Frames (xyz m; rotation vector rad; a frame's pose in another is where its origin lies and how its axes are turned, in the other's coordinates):
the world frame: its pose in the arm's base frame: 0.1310 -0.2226 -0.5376 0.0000 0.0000 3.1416
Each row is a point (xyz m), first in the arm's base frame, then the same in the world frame.
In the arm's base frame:
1: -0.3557 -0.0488 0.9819
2: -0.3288 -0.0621 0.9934
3: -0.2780 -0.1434 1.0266
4: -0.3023 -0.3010 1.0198
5: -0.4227 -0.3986 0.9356
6: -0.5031 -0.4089 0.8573
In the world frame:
1: 0.4867 -0.1738 1.5195
2: 0.4598 -0.1605 1.5310
3: 0.4090 -0.0792 1.5642
4: 0.4333 0.0784 1.5574
5: 0.5537 0.1760 1.4732
6: 0.6341 0.1863 1.3949

